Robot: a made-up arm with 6 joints.
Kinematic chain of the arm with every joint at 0, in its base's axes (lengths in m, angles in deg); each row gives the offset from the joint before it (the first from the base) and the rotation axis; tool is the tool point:
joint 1: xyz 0 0 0.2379 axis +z
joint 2: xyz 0 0.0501 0 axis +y
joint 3: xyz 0 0 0.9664 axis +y
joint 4: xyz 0 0 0.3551 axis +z
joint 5: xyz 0 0 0 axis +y
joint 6: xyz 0 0 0.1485 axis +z
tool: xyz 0 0 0
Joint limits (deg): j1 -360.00..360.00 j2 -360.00..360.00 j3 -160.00..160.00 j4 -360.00..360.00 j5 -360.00..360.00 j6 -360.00..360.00
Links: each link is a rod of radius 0.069 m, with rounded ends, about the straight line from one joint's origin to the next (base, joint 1, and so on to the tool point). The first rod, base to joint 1, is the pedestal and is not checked.
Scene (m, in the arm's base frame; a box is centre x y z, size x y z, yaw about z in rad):
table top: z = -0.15
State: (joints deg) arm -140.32 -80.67 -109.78 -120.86 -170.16 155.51
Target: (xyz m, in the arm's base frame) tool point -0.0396 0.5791 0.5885
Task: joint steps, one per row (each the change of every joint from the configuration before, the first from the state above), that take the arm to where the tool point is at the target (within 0.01 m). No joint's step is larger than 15 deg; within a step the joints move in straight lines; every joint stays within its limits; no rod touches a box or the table.
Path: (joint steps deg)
1: 14.51 5.62 -10.04 10.68 12.98 0.00
2: 14.51 5.62 -10.05 10.68 12.98 0.00
3: 14.51 5.62 -10.04 10.68 12.97 0.00
4: 14.51 5.62 -10.05 10.69 12.98 0.00
5: 14.51 5.62 -10.04 10.68 12.98 0.00

